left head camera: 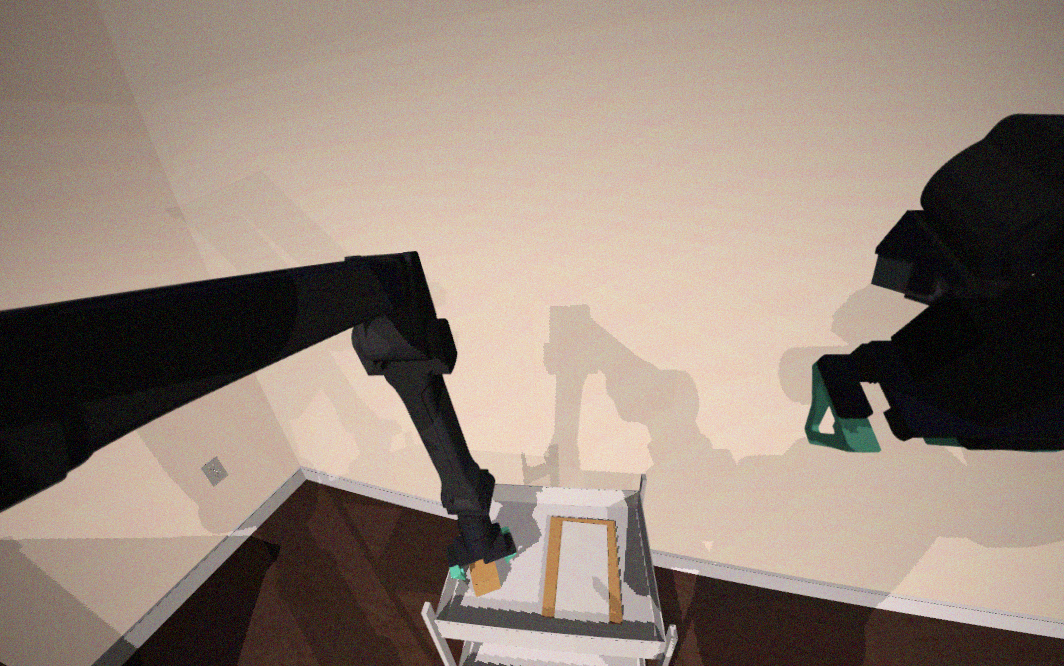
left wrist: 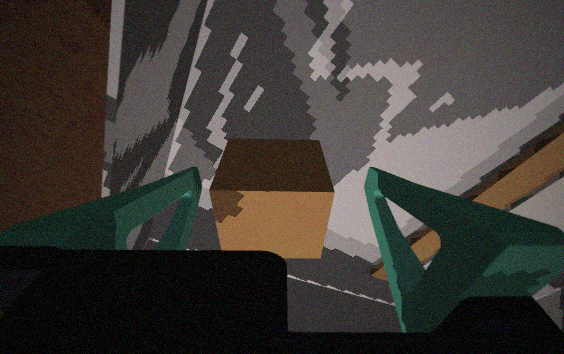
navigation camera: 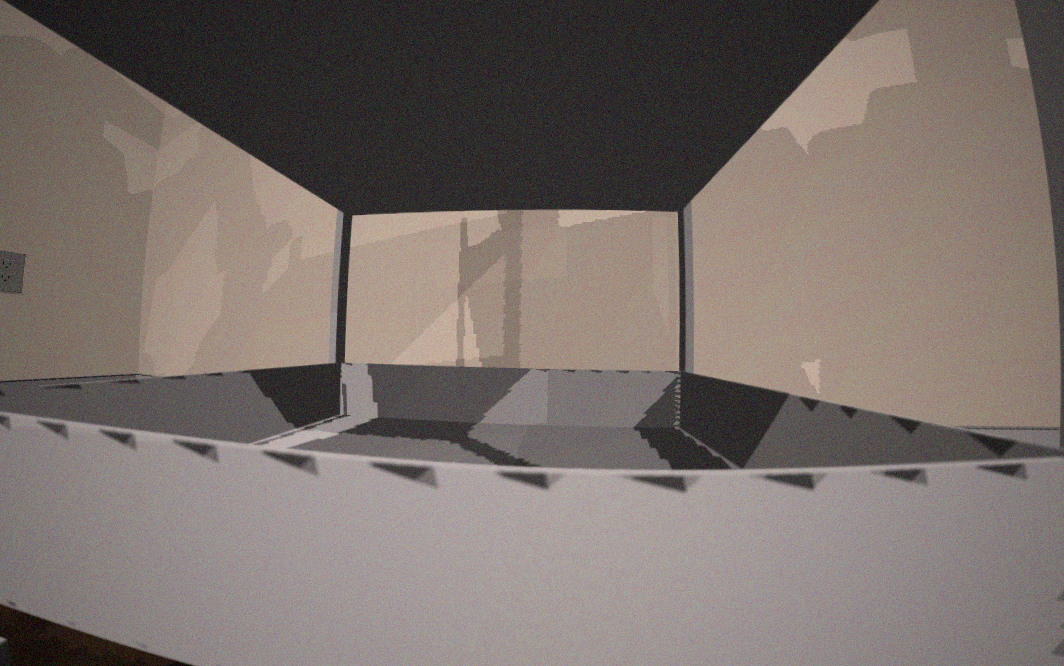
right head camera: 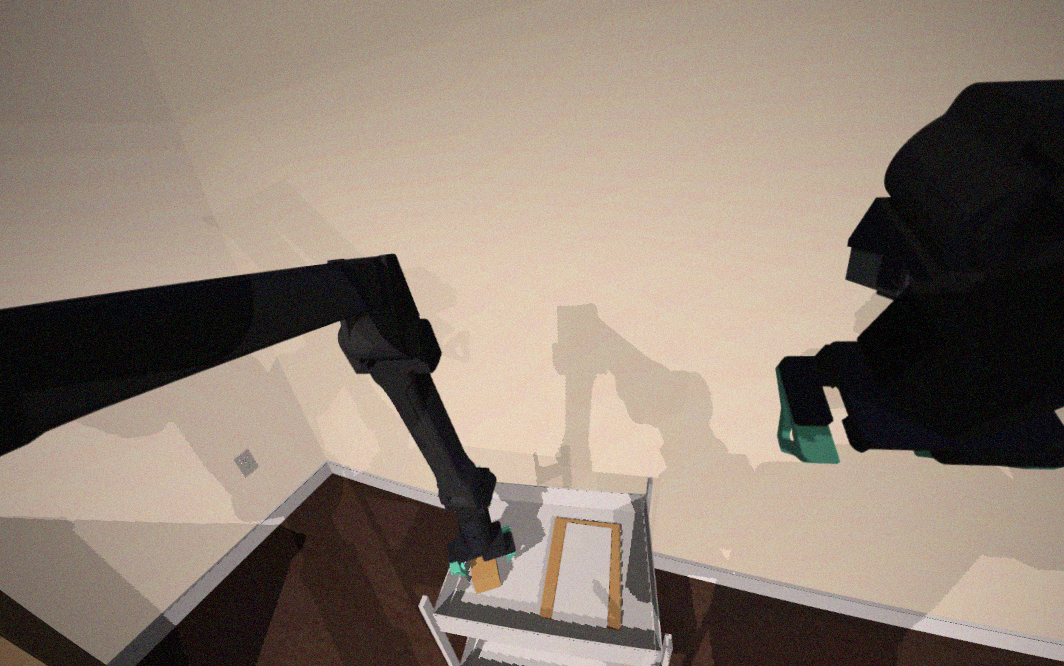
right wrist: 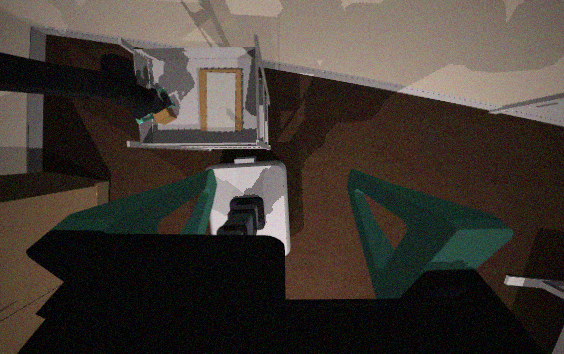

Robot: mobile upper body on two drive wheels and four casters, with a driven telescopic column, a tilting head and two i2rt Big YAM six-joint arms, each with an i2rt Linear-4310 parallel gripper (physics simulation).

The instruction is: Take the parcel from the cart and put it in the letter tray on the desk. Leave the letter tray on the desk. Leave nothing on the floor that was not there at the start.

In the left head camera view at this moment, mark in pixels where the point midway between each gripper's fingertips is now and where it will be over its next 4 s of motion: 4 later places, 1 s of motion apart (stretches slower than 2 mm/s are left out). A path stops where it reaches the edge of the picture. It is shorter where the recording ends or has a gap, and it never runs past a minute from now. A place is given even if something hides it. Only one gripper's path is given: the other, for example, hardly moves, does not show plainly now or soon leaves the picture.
My left gripper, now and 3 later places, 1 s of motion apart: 485,569; 473,500; 454,488; 420,565
